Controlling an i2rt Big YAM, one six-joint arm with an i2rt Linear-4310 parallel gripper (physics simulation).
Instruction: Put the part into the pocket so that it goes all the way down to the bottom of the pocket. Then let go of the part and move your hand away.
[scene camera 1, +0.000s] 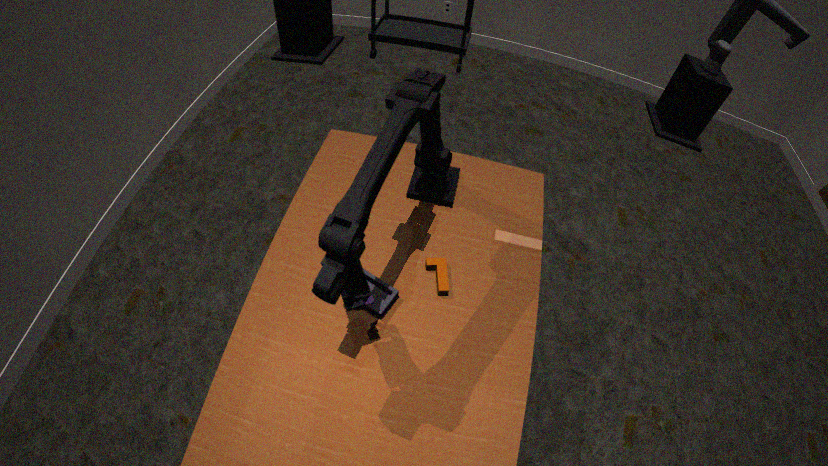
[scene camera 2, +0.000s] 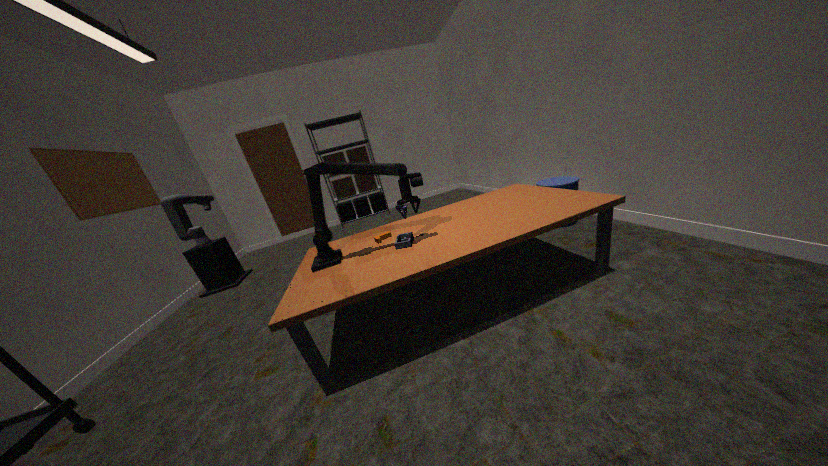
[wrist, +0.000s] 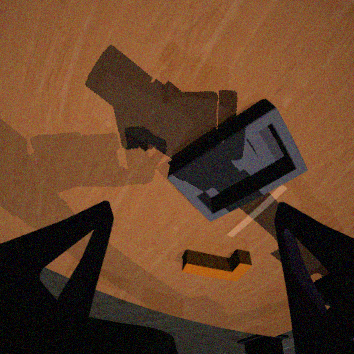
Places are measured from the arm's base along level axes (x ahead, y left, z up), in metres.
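Where they show: gripper, fingertip midpoint: (scene camera 1: 354, 292) (scene camera 2: 410, 215) (wrist: 191, 210); arm's base, origin of the base link: (scene camera 1: 434, 181) (scene camera 2: 327, 257).
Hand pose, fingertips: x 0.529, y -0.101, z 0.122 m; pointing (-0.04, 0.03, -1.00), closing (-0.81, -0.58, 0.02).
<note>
Things, the pixels of their centre, and the offset from my fingertips. Level surfaces: height alone.
- orange L-shaped part, body centre: (wrist: 215, 261) (scene camera 1: 436, 276) (scene camera 2: 383, 237) dx -0.176, dy +0.188, dz -0.136 m
- grey-blue block with the pocket, body centre: (wrist: 236, 165) (scene camera 1: 370, 292) (scene camera 2: 404, 240) dx -0.070, dy +0.014, dz -0.133 m
- wooden table, its level: dz -0.151 m
The orange L-shaped part (scene camera 1: 442, 279) (scene camera 2: 382, 237) (wrist: 210, 271) lies flat on the table, apart from the pocket block. The grey-blue block with the pocket (scene camera 1: 390, 302) (scene camera 2: 404, 244) (wrist: 291, 141) stands on the table; in the wrist view its cavity holds no orange part and is partly in shadow. My gripper (scene camera 2: 410, 213) (wrist: 191, 210) is open and empty, well above the table. In the wrist view the part shows low between the fingers and the block shows above the right fingertip. In scene camera 1 the gripper covers some of the block.
The arm's base (scene camera 1: 433, 185) (scene camera 2: 326, 260) stands at one end of the wooden table (scene camera 1: 492, 196) (scene camera 2: 521, 214). Arm shadows cross the table top, and a pale strip (scene camera 1: 518, 239) lies near its edge. Another robot on a pedestal (scene camera 1: 692, 98) (scene camera 2: 217, 263) stands on the floor beyond.
</note>
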